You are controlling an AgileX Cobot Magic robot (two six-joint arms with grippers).
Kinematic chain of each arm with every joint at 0, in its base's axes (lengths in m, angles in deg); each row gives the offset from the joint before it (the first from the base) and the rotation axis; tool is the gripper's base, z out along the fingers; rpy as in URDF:
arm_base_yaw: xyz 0 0 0.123 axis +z
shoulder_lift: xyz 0 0 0 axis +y
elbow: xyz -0.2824 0 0.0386 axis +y
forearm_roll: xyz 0.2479 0 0.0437 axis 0.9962 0 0.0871
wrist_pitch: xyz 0 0 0 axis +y
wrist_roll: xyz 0.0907 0 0.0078 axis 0.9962 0 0.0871
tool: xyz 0 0 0 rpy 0 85 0
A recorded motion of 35 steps. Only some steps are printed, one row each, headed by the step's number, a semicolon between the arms.
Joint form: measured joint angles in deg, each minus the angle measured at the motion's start. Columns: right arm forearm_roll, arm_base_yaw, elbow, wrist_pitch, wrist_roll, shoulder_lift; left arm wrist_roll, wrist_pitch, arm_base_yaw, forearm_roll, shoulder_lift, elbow.
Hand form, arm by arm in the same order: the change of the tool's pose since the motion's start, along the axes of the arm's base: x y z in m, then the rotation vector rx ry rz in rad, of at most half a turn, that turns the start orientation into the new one. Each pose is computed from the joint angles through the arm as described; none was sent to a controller.
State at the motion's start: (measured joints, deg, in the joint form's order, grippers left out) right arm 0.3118 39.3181 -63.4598 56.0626 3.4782 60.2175; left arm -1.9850 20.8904 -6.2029 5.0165 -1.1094 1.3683
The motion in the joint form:
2: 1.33 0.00 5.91 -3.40 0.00 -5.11; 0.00 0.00 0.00 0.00 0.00 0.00
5: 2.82 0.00 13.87 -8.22 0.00 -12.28; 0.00 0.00 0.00 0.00 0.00 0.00
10: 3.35 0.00 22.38 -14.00 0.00 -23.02; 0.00 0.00 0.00 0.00 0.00 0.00
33: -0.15 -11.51 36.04 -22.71 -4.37 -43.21; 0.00 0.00 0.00 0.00 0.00 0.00
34: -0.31 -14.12 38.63 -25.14 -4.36 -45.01; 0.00 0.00 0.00 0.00 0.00 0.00
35: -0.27 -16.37 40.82 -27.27 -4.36 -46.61; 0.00 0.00 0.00 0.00 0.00 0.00
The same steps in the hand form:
2: -0.0160 -0.0110 -0.0111 0.0466 -0.0204 0.0022; 0.0000 0.0000 0.0000 0.0000 0.0000 0.0000
5: -0.0368 -0.0259 -0.0280 0.1114 -0.0583 0.0021; 0.0000 0.0000 0.0000 0.0000 0.0000 0.0000
10: -0.0644 -0.0483 -0.0423 0.2073 -0.1603 0.0003; 0.0000 0.0000 0.0000 0.0000 0.0000 0.0000
33: -0.0976 -0.0967 -0.0752 0.2327 -0.4720 -0.1565; 0.0000 0.0000 0.0000 0.0000 0.0000 0.0000
34: -0.0978 -0.1002 -0.0842 0.2345 -0.5035 -0.2014; 0.0000 0.0000 0.0000 0.0000 0.0000 0.0000
35: -0.0982 -0.1029 -0.0917 0.2388 -0.5314 -0.2399; 0.0000 0.0000 0.0000 0.0000 0.0000 0.0000

